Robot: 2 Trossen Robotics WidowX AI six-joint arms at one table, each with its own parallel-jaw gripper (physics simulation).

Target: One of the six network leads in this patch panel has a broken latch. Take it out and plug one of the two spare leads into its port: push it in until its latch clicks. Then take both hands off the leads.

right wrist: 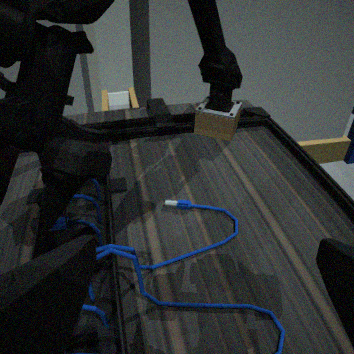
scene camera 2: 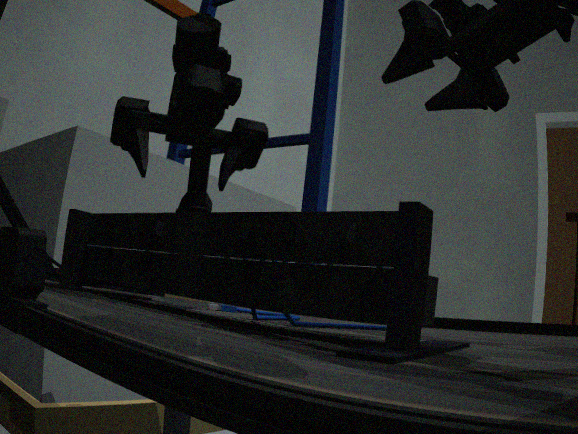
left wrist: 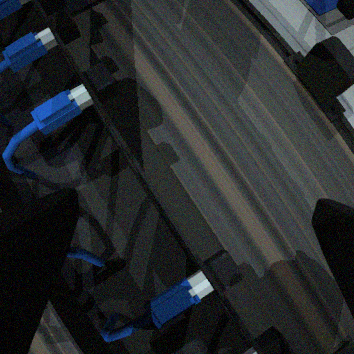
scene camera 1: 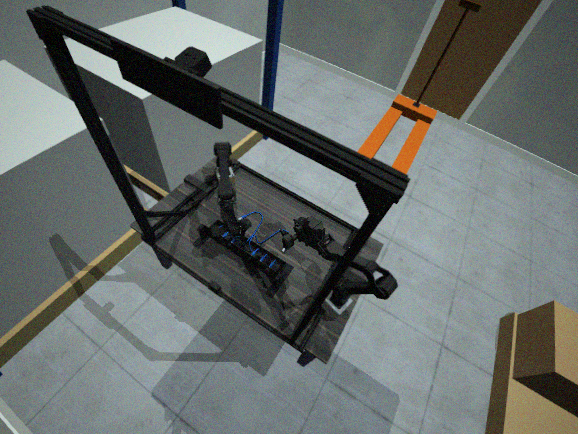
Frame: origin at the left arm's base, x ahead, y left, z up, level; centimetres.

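Where they show: left gripper, fingertip midpoint: (right wrist: 19, 216) (scene camera 2: 182, 181) (left wrist: 200, 206) (scene camera 1: 234, 243); right gripper, fingertip midpoint: (right wrist: 209, 250) (scene camera 2: 405, 94) (scene camera 1: 286, 224); left arm's base, link origin: (right wrist: 219, 105); right arm's base, link origin: (scene camera 1: 338, 299).
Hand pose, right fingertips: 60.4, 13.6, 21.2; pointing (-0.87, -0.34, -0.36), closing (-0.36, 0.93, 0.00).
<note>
Things, the pixels of their top centre, and the offset from my right fingertips, as dx, dy, dz. "pt": a spot on its surface instead. Level surfaces: height alone.
- spare lead's plug, surface spot: (right wrist: 178, 203) pt -28.2, -11.9, -27.1
- second spare cable, surface spot: (right wrist: 215, 305) pt -12.0, +0.0, -27.5
- wooden table, surface height: dz -28.0
The black patch panel (scene camera 1: 280, 271) (scene camera 2: 300, 287) stands on the table, with blue leads in a row. In the left wrist view, plugged leads (left wrist: 25, 51) (left wrist: 57, 111) (left wrist: 175, 302) show white tips; a wide gap lies between the last two. I cannot tell which latch is broken. One spare lead's plug (right wrist: 178, 203) lies on the table right of the panel; the second spare cable (right wrist: 215, 305) runs out of the right wrist view. My left gripper (scene camera 2: 182, 182) (left wrist: 200, 206) is open and empty above the panel. My right gripper (scene camera 2: 406, 94) (right wrist: 209, 250) is open and empty, higher and to the right.
A black gantry frame (scene camera 1: 300, 140) stands over the wooden table (scene camera 1: 300, 275). In the right wrist view, an arm base on a wooden block (right wrist: 216, 124) stands at the far edge. The left arm crosses that view's upper left and hides part of the panel.
</note>
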